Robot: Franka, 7 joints.
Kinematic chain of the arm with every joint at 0, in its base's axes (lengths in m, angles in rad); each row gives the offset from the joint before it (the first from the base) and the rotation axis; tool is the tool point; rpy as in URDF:
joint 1: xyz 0 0 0.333 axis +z
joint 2: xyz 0 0 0 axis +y
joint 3: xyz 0 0 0.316 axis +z
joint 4: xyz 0.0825 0 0 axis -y
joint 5: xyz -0.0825 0 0.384 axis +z
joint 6: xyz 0 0 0 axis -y
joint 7: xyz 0.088 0 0 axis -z
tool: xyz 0 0 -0.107 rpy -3.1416 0 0
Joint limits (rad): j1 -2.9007..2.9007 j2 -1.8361..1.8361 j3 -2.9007..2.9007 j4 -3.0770..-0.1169 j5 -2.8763..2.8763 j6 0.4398..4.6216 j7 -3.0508..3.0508
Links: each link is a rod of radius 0.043 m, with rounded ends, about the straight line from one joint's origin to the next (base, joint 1, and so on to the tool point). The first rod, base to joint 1, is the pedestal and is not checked.
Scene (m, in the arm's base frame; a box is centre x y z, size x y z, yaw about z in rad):
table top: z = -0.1
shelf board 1: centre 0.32 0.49 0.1 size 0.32 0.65 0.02 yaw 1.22
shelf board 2: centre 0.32 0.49 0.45 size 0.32 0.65 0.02 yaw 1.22
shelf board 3: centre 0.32 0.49 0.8 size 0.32 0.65 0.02 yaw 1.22
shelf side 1: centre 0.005 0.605 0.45 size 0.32 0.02 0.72 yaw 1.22
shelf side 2: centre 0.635 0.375 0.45 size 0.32 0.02 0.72 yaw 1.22
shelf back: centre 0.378 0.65 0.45 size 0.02 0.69 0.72 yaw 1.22
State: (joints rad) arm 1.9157 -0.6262 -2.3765 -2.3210 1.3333 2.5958 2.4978
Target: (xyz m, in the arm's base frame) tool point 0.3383 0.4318 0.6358
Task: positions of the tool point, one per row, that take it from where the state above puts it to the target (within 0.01 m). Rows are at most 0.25 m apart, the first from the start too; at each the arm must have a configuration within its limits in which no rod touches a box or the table.
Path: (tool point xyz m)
1: 0.4009 0.0113 0.0927
2: 0.3152 0.1742 0.1392
3: 0.2057 0.2648 0.2323
4: 0.0943 0.2781 0.3328
5: 0.1858 0.2747 0.4051
6: 0.2445 0.2470 0.5111
7: 0.2549 0.2037 0.6358
8: 0.3041 0.2833 0.6278
9: 0.3330 0.3607 0.6236
10: 0.3383 0.4318 0.6358

